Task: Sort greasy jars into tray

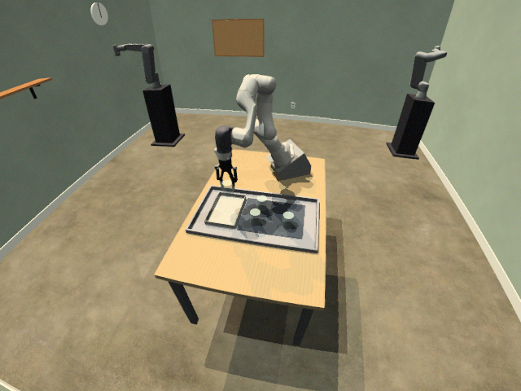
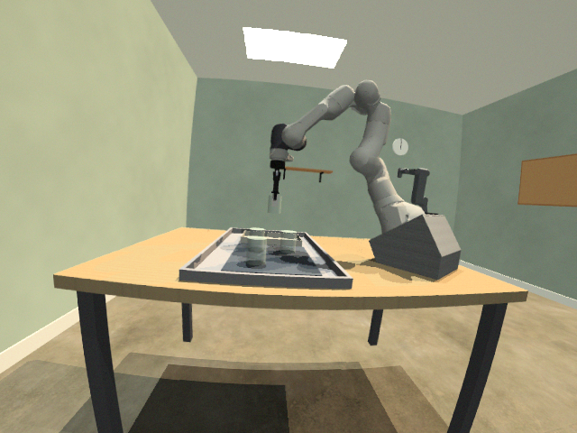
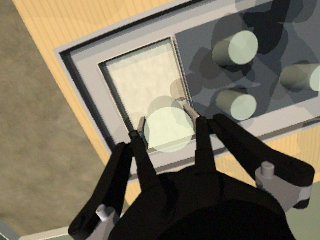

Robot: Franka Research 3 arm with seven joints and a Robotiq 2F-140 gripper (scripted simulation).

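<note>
Now: hand 3 cm to the left of the pale tray and 20 cm above it. The rest, counted from my hand: dark drying mat 2 cm ahead, 29 cm to the left, 21 cm below; rimmed steel top 3 cm ahead, 18 cm to the left, 21 cm below.
</note>
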